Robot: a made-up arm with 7 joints. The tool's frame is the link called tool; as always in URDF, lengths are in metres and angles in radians. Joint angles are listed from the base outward. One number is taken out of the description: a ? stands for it. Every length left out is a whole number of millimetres.
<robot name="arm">
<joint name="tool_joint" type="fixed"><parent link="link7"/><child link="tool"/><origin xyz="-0.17 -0.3 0" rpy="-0.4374 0.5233 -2.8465"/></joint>
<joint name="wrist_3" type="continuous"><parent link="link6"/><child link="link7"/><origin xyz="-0.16 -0.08 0" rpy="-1.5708 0 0"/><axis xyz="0 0 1"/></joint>
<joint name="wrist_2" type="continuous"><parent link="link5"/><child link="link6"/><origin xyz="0.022 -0.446 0" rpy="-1.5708 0 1.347"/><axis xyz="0 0 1"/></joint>
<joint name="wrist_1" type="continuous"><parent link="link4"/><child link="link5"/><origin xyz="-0.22 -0.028 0" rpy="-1.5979 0.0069 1.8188"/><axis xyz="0 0 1"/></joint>
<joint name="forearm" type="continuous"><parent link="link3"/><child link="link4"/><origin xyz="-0.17 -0.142 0" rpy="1.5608 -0.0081 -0.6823"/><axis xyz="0 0 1"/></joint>
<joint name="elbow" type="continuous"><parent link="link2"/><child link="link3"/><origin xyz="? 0.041 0" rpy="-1.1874 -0.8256 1.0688"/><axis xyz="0 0 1"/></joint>
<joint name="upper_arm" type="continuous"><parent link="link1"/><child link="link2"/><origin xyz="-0.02 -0.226 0" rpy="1.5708 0 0"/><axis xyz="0 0 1"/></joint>
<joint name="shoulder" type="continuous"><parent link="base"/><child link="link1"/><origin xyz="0.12 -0.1 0.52"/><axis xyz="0 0 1"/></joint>
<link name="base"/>
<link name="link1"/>
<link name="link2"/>
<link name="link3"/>
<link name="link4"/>
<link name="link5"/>
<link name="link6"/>
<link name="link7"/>
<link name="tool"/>
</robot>
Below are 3 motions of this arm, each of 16 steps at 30 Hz.
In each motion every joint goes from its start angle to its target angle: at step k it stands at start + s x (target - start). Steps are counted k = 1, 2, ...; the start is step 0. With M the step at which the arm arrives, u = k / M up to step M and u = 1 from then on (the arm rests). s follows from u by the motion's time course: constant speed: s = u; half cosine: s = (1 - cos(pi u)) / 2; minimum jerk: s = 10 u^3 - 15 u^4 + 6 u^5.
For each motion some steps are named. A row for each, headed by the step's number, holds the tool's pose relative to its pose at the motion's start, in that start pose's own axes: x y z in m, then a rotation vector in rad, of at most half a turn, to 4 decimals.
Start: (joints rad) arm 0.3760 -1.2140 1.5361 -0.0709 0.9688 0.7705 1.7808
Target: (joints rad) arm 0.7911 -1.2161 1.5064 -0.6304 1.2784 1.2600 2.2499
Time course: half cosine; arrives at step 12
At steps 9, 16:
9: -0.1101 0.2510 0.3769 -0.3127 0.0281 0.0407
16: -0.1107 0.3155 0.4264 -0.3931 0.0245 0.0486

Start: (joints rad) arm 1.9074 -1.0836 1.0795 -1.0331 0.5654 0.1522 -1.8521
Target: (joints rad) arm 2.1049 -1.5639 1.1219 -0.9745 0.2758 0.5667 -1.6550
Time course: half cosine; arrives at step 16
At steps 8, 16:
8: 0.0497 -0.0374 0.0730 -0.2006 -0.1615 -0.1105
16: 0.1353 -0.1147 0.1221 -0.4131 -0.2553 -0.2745

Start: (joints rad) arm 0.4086 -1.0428 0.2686 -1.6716 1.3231 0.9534 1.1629
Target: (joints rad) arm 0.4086 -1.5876 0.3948 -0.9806 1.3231 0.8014 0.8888
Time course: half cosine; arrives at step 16
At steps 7, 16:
7: 0.0484 -0.0444 -0.1777 0.2838 0.0698 -0.0439
16: 0.0651 -0.0358 -0.4454 0.6973 0.1554 -0.1663

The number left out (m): -0.067
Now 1 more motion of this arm.
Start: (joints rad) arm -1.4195 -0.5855 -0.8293 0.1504 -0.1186 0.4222 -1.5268
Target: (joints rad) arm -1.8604 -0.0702 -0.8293 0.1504 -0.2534 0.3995 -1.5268
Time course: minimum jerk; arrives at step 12
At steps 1, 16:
1: -0.0010 0.0027 -0.0012 -0.0037 -0.0012 0.0006
16: -0.2937 0.4176 -0.4097 -0.6880 -0.2730 0.2460

